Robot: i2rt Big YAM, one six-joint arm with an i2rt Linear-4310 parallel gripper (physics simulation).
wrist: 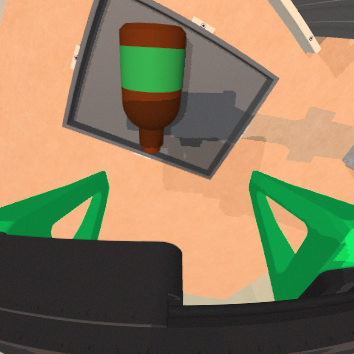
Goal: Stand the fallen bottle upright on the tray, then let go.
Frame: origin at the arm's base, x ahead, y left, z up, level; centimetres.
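Where they show: gripper, between the fingertips: (178, 178).
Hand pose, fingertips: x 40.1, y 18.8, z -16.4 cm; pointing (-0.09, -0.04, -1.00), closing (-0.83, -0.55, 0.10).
After its pixels a point has its place.
A brown bottle (152, 70) {x 44.1, y 15.4, z -28.4 cm} with a green label band lies on its side in the grey tray (243, 127) {x 28.2, y 15.6, z -33.7 cm}. Its base points to the top of the view and its neck points down toward the gripper side, with the mouth at the tray's near rim. My gripper (178, 178) {x 40.1, y 18.8, z -16.4 cm} is wide open and empty. Its two green fingers stand left and right in the lower part of the view, below the bottle's mouth in the picture and apart from the bottle and the tray.
Part of a dark grey box-like object (327, 17) {x 31.6, y -0.3, z -29.0 cm} with a pale edge strip shows at the top right. A grey corner of another object (349, 159) {x 2.4, y 7.6, z -34.6 cm} shows at the right edge. Shadows fall across the tray and the orange surface.
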